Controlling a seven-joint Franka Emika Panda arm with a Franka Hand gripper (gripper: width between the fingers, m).
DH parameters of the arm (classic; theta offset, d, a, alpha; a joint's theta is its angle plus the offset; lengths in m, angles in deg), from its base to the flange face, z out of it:
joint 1: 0 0.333 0 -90
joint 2: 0 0 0 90
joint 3: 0 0.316 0.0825 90
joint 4: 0 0 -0.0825 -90
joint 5: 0 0.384 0 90
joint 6: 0 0 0.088 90
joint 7: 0 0.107 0 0
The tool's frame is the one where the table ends.
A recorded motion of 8 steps. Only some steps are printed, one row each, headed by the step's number.
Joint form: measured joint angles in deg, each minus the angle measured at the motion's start. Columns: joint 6, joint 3, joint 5, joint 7, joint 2, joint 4, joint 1.
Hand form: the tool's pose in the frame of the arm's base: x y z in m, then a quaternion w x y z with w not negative. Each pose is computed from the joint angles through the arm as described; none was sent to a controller.
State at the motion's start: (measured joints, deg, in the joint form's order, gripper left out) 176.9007 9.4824 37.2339 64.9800 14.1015 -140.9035 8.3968
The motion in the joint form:
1: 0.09 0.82 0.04 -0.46 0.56 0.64 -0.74
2: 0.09 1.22 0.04 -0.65 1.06 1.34 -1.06
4: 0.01 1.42 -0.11 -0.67 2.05 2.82 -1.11
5: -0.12 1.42 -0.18 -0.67 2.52 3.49 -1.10
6: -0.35 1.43 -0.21 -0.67 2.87 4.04 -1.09
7: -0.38 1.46 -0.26 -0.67 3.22 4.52 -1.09
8: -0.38 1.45 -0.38 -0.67 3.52 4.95 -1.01
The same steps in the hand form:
1: 0.4942 0.1096 0.2316 0.19048 -0.72619 0.65711 -0.06760
2: 0.4977 0.1114 0.2315 0.19287 -0.72697 0.65557 -0.06743
4: 0.5052 0.1154 0.2316 0.19727 -0.72758 0.65357 -0.06750
5: 0.5085 0.1167 0.2312 0.19866 -0.72772 0.65306 -0.06691
6: 0.5111 0.1180 0.2310 0.19967 -0.72792 0.65265 -0.06557
7: 0.5135 0.1191 0.2307 0.20084 -0.72802 0.65220 -0.06549
8: 0.5156 0.1206 0.2307 0.20194 -0.72874 0.65101 -0.06584

